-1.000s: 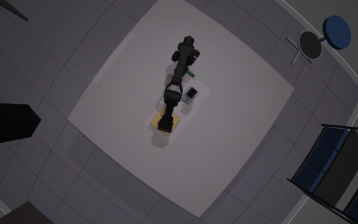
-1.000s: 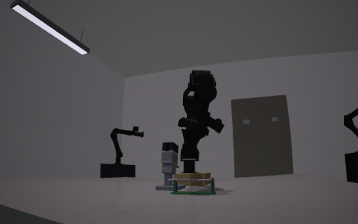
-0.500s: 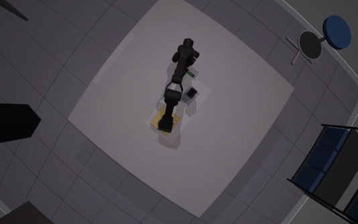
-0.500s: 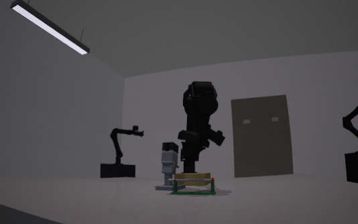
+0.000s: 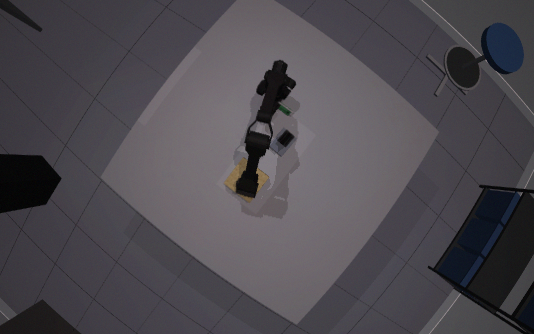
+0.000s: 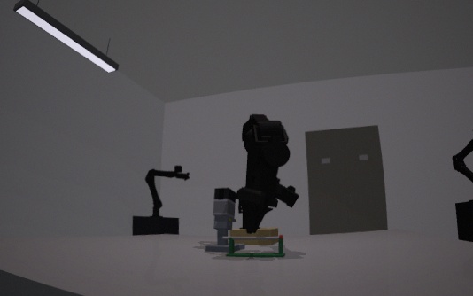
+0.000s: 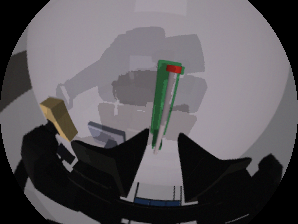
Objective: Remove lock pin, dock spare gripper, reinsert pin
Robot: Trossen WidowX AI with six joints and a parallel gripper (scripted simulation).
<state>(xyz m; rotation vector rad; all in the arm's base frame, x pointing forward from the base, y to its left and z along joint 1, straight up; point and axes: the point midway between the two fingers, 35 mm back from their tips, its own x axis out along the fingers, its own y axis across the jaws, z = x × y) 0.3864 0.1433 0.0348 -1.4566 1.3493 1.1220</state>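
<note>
Now: gripper tip 1 cm to the right of the green rack and 3 cm above it. Round my gripper tip: spare gripper (12 cm behind, 12 cm to the right, 7 cm above); grey mount (12 cm behind, 12 cm to the right, 1 cm below).
</note>
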